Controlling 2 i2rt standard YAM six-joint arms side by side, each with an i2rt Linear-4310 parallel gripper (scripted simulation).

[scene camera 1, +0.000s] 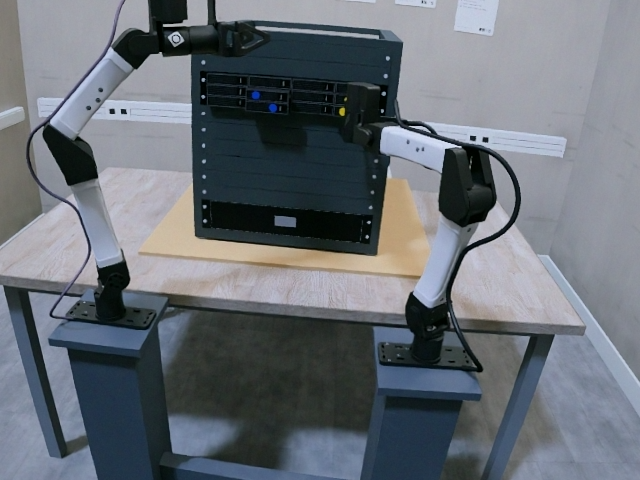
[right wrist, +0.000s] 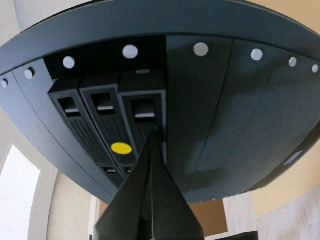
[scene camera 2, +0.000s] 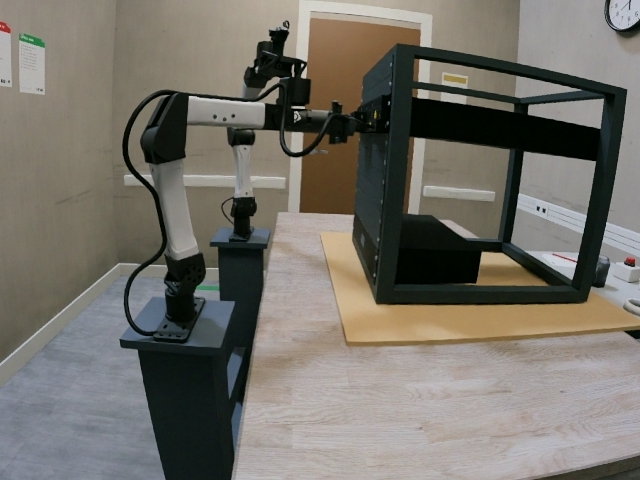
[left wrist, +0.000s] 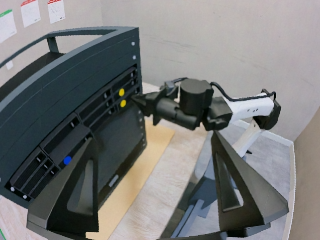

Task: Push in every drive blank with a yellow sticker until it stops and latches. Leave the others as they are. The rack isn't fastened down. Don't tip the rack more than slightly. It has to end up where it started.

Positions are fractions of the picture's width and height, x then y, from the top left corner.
Labels:
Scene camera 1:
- my left gripper: 0.41,0.08
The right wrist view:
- my right gripper: 0.48,0.58
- dark rack: 0.74,0.35
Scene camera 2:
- my left gripper: 0.46,0.13
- dark rack: 0.67,0.53
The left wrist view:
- my left gripper: 0.48,0.58
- my right gripper: 0.41,0.40

